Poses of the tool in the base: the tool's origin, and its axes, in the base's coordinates. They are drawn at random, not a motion.
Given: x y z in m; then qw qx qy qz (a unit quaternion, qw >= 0).
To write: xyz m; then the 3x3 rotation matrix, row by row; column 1 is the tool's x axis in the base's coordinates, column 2 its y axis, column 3 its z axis. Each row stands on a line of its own. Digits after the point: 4 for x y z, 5 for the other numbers.
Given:
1: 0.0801 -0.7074 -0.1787 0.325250 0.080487 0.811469 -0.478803
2: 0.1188 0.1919 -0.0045 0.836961 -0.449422 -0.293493 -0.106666
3: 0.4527 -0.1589 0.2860 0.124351 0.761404 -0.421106 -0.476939
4: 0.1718 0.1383 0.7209 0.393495 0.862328 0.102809 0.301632
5: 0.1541 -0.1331 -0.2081 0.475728 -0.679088 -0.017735 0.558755
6: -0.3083 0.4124 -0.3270 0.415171 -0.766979 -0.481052 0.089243
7: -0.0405 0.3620 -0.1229 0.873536 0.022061 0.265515 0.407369
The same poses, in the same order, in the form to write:
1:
0.0801 -0.7074 -0.1787
-0.77547 0.44209 0.45079
-0.18084 0.52854 -0.82942
-0.60494 -0.72471 -0.32992

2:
0.1188 0.1919 -0.0045
0.80497 0.44236 -0.39541
0.08525 0.57328 0.81491
0.58716 -0.68969 0.42376

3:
0.4527 -0.1589 0.2860
0.19040 -0.52265 -0.83102
-0.75988 -0.61441 0.21232
-0.62156 0.59105 -0.51413

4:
0.1718 0.1383 0.7209
0.79690 -0.06007 0.60112
0.41469 -0.66918 -0.61662
0.43930 0.74066 -0.50836

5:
0.1541 -0.1331 -0.2081
0.37496 -0.50754 -0.77576
0.55572 -0.54674 0.62630
-0.74201 -0.66594 0.07705

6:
-0.3083 0.4124 -0.3270
0.52125 0.66381 -0.53633
0.81202 -0.19244 0.55099
0.26254 -0.72272 -0.63934

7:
-0.0405 0.3620 -0.1229
0.52710 -0.69999 0.48185
0.72342 0.66713 0.17778
-0.44590 0.25487 0.85803

